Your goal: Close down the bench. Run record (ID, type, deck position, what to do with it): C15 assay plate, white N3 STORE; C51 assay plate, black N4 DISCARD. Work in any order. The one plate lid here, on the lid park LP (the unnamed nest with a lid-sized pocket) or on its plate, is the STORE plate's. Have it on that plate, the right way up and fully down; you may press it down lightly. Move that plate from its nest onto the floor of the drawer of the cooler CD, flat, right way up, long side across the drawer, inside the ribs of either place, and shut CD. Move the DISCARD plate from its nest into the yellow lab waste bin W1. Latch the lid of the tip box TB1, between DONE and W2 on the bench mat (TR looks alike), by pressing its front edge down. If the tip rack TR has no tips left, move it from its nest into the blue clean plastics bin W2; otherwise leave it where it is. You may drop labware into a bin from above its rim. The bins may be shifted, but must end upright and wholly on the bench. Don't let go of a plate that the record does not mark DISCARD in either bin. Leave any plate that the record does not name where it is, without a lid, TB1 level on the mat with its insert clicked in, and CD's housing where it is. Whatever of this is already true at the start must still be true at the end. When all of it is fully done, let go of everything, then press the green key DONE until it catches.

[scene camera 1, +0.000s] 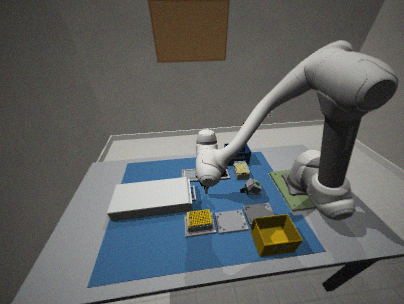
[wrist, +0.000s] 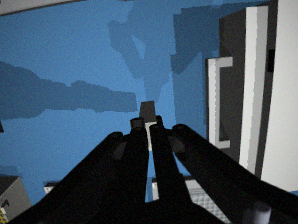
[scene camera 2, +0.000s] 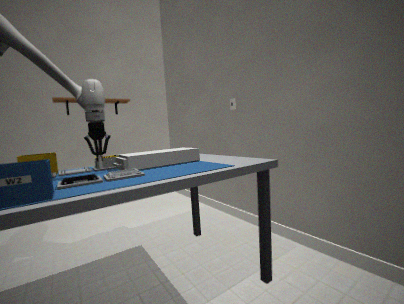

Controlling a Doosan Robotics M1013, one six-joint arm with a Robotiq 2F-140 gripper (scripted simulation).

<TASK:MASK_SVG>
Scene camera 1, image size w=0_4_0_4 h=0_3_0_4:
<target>cooler CD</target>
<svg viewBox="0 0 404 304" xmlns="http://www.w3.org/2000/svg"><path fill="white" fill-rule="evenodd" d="M195 187L190 186L190 178L186 179L186 177L118 184L115 187L107 214L111 221L193 210L192 201L196 201Z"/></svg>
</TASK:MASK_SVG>
